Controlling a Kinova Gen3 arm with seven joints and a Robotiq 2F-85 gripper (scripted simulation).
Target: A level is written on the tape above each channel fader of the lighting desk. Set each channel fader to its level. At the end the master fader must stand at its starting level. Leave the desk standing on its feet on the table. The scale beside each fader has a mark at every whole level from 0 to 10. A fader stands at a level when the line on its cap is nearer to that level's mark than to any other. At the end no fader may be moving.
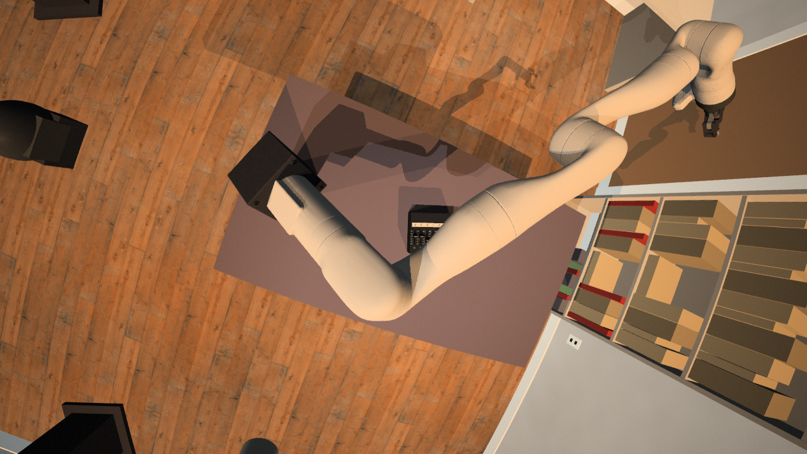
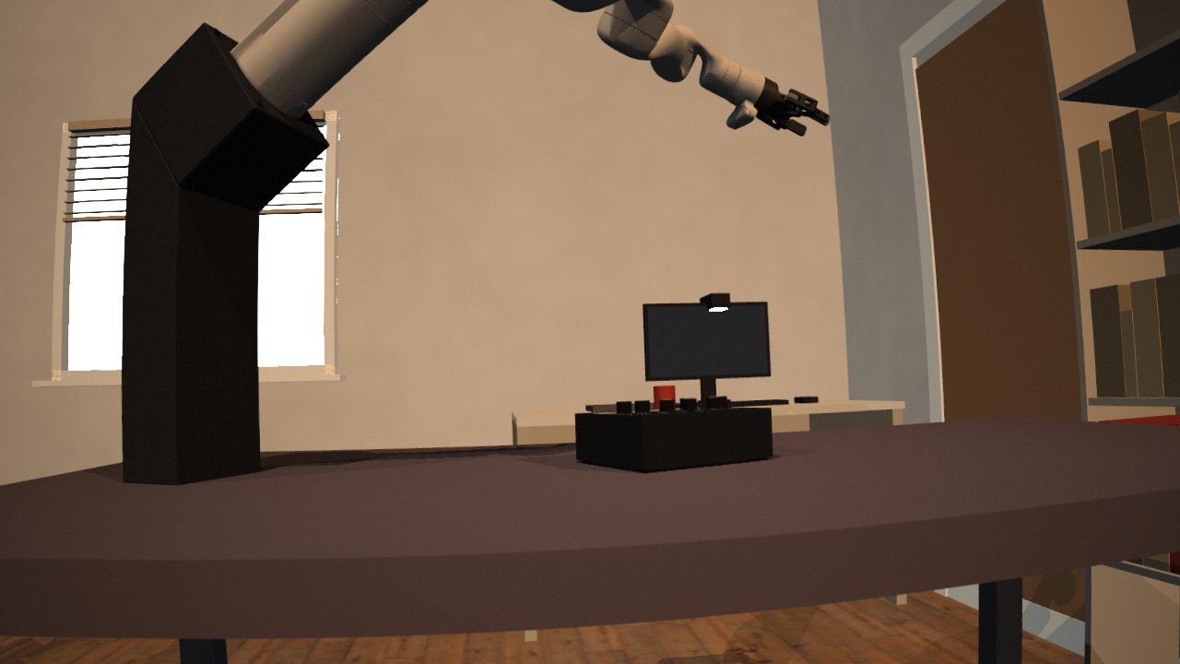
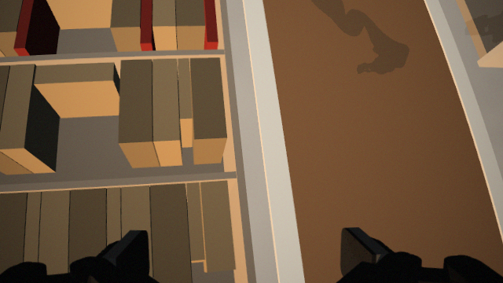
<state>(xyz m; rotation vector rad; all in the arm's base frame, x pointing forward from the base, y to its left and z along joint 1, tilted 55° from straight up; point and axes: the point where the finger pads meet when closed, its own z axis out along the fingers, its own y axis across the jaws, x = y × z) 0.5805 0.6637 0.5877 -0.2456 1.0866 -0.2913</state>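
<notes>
Right now the channel 5 cap is 590 mm behind my hand, 330 mm to the right of it and 520 mm below it. From my hand the other things lie so: channel 6 cap: 570 mm behind, 350 mm to the right, 520 mm below; channel 4 cap: 620 mm behind, 370 mm to the right, 520 mm below; master cap: 550 mm behind, 340 mm to the right, 520 mm below.
</notes>
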